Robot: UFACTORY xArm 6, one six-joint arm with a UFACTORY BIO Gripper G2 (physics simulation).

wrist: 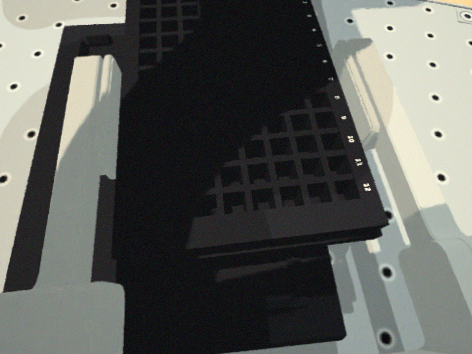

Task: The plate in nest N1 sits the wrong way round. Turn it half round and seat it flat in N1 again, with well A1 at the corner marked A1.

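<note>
The black plate [280, 220] fills the middle of the view, with square wells and column numbers down its right edge, 12 nearest the camera. My gripper [230, 55] is shut on the plate, one pale finger along each long side. Heavy shadow hides much of the plate's top, and no A1 mark can be read. Below the plate's near end, a dark block [305, 322] shows, lower than the plate. A dark raised strip [34, 215] runs behind the left finger. Whether these belong to nest N1 cannot be told, and no N1 label is readable.
A pale deck [412, 115] with rows of dark holes lies on both sides of the plate. A small ringed mark [466, 16] is near its top right corner, with a wood-coloured surface [457, 2] beyond. Shadows of the gripper fall across the deck.
</note>
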